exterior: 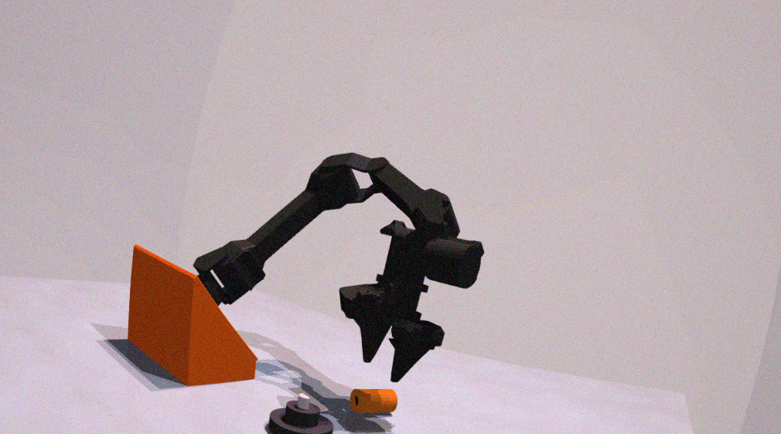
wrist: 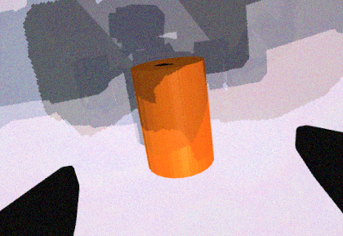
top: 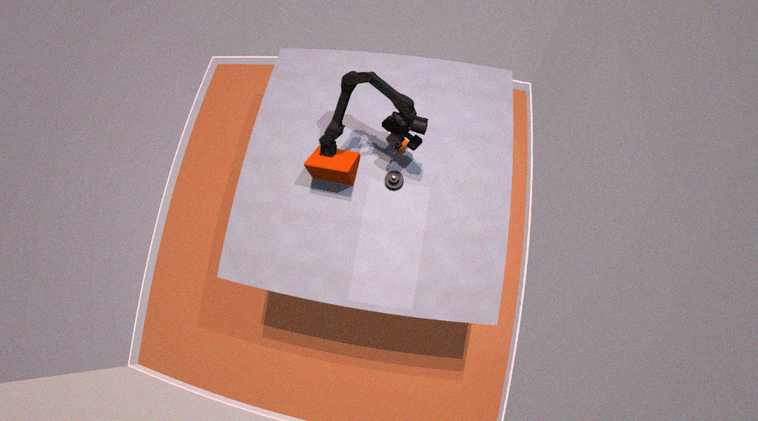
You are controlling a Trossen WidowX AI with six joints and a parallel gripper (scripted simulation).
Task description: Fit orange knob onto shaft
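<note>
Now: gripper tip 50 mm above the orange knob, 10 mm to the right of it and 10 mm short of it. The rest, counted from my gripper tip: round pedestal: 170 mm to the right, 40 mm below.
</note>
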